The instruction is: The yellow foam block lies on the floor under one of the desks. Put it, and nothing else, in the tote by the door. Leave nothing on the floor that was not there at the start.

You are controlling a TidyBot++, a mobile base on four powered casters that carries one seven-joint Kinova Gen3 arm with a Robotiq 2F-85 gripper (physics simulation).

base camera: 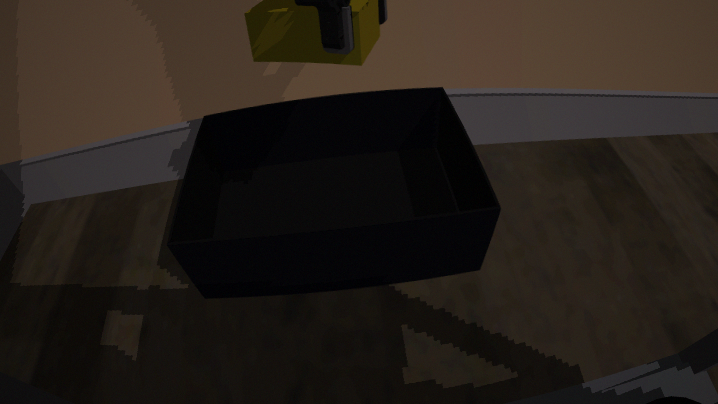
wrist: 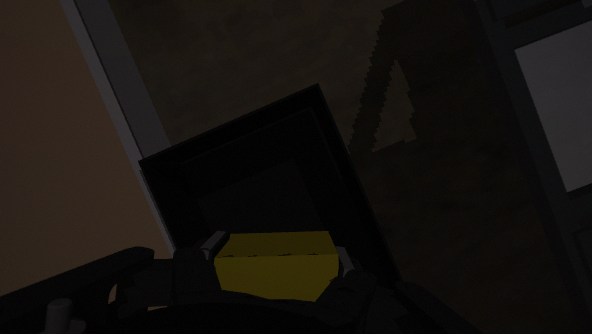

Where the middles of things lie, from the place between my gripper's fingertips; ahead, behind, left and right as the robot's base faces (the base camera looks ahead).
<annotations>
Now: the yellow foam block (wrist: pixel 284 265) 10 mm ahead of my hand, 30 mm to the left of it and 10 mm above it. Round my hand: black tote (base camera: pixel 347 191): 20 mm ahead, 40 mm to the left, 180 mm below.
</annotations>
